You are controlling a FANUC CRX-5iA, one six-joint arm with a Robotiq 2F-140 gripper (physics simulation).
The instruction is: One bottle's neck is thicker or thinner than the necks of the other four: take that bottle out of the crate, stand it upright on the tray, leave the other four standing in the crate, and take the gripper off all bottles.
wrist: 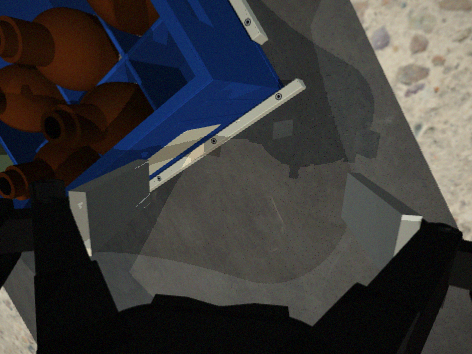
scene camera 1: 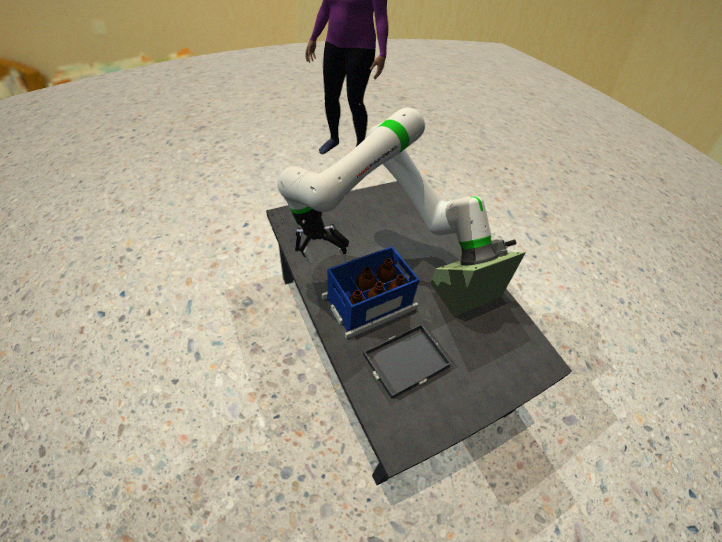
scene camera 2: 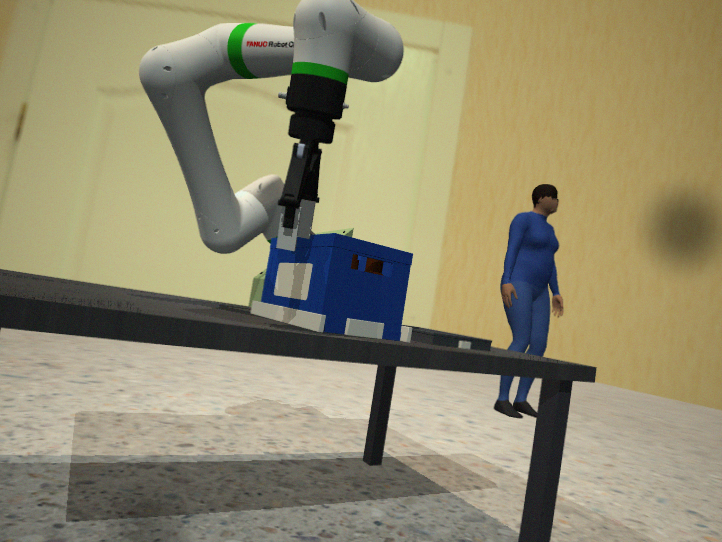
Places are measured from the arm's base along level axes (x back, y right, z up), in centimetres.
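Pixels of known places: gripper, between the fingertips: (wrist: 244, 188) (scene camera 1: 328, 260) (scene camera 2: 294, 242); arm's base, origin of its link: (scene camera 1: 479, 260).
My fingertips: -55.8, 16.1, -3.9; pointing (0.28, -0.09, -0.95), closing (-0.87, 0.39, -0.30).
Observation:
For each thing: its top centre in the pictures, then the offset to it from my fingertips, as dx, dy, dz. "spot": a spot on its surface instead. Level surfaces: height alone.
- blue crate, centre of its top: (wrist: 4, 82) (scene camera 2: 337, 245) (scene camera 1: 373, 274) +13.6, -12.6, +3.0
- bottle's neck, centre of its top: (wrist: 7, 39) +14.6, -16.5, +0.8
- nearer neck, a spot on its surface: (wrist: 60, 125) spot: +11.6, -8.6, +1.8
- grey tray, centre of its top: (scene camera 2: 425, 329) (scene camera 1: 408, 357) +19.0, -40.1, -12.0
- dark table, height of its surface: dz -14.5
The blue crate (scene camera 1: 344, 309) (scene camera 2: 367, 297) (wrist: 225, 97) stands on the table with five brown bottles inside. Two larger-looking bottles (scene camera 1: 366, 278) (scene camera 1: 387, 268) are in the back row in scene camera 1, three in the front row. In the wrist view, one bottle's neck (wrist: 30, 42) looks wider than a nearer neck (wrist: 60, 125), but distance and tilt make this uncertain. The grey tray (scene camera 1: 408, 360) (scene camera 2: 449, 338) lies beside the crate and holds no bottle. My gripper (scene camera 1: 324, 252) (scene camera 2: 295, 229) (wrist: 244, 188) is open and empty, pointing down beside the crate's end, off all bottles.
Pale strips (scene camera 1: 381, 320) (wrist: 250, 112) edge the crate's base on the dark table (scene camera 1: 466, 402). The arm's green pedestal (scene camera 1: 481, 285) stands on the table beyond the crate. One person (scene camera 1: 349, 58) in purple and one person (scene camera 2: 530, 256) in blue stand off the table.

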